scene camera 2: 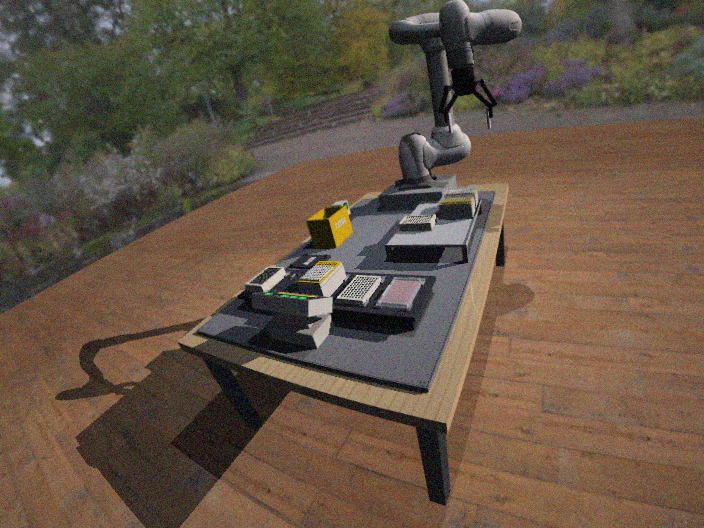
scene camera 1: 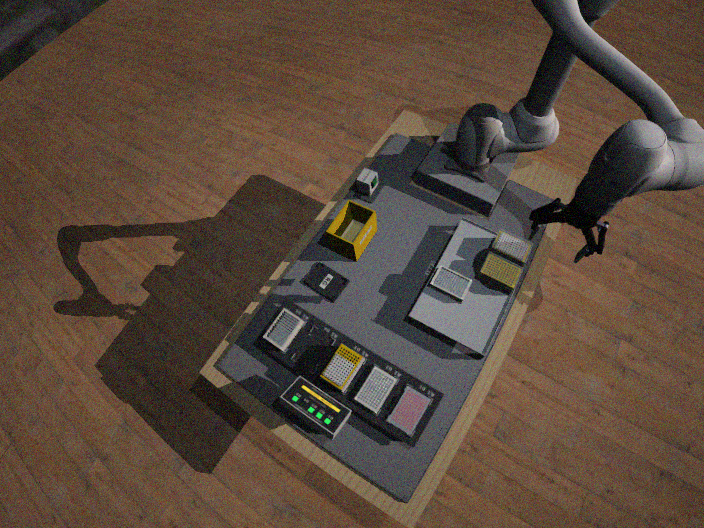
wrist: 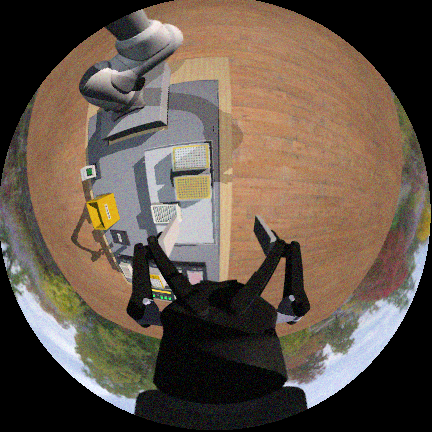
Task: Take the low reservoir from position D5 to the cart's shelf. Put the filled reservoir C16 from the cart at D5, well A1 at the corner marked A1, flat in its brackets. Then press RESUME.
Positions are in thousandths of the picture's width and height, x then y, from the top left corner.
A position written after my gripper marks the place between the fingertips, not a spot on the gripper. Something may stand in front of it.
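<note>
Gripper state: my gripper (scene camera 1: 786, 469), (scene camera 2: 668, 247) and (wrist: 501, 517) is open, holding nothing. A grey cart shelf (scene camera 1: 674, 611), (scene camera 2: 638, 438) and (wrist: 457, 522) is visible. I also see a dark block marked RG (scene camera 1: 461, 531) and a yellow waste bin (wrist: 237, 485).
</note>
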